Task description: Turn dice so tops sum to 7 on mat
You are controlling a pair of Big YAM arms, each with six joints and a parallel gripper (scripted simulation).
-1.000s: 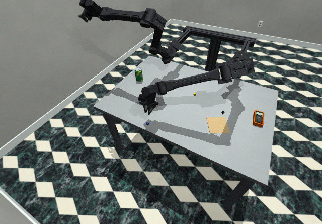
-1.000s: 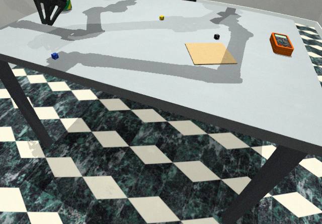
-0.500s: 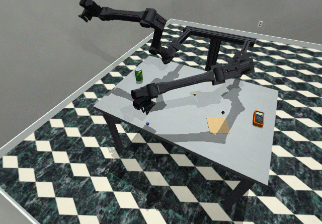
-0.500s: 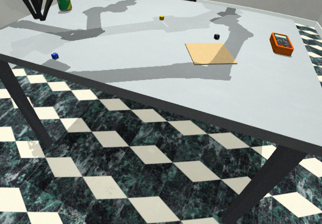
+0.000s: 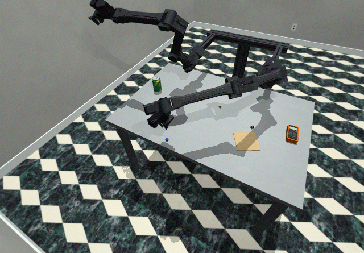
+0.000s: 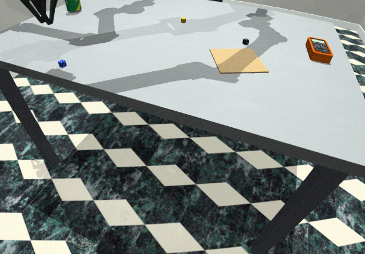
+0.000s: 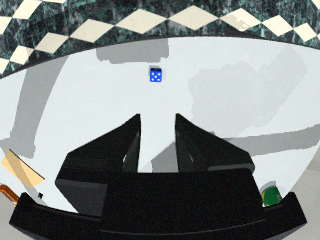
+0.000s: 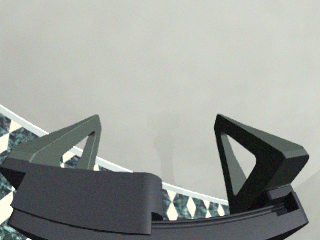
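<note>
My left gripper is now 130 mm above the blue die. Also, from my left hand: tan mat: 480 mm to the left, 180 mm behind, 130 mm below; black die: 490 mm to the left, 310 mm behind, 130 mm below; yellow die: 430 mm behind, 240 mm to the left, 130 mm below.
</note>
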